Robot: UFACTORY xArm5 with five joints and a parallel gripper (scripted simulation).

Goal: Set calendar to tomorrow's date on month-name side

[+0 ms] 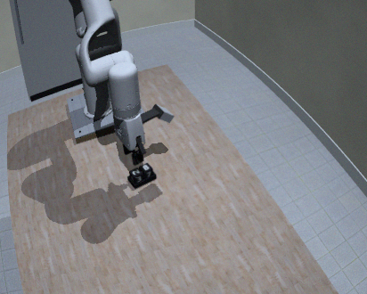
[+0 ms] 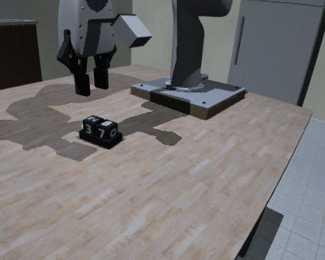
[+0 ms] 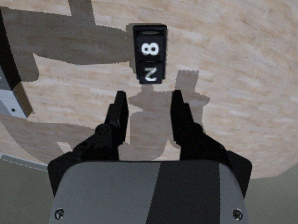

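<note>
My gripper is now 110 mm above the tray, 20 mm to the right of it and 10 mm past it.
</note>
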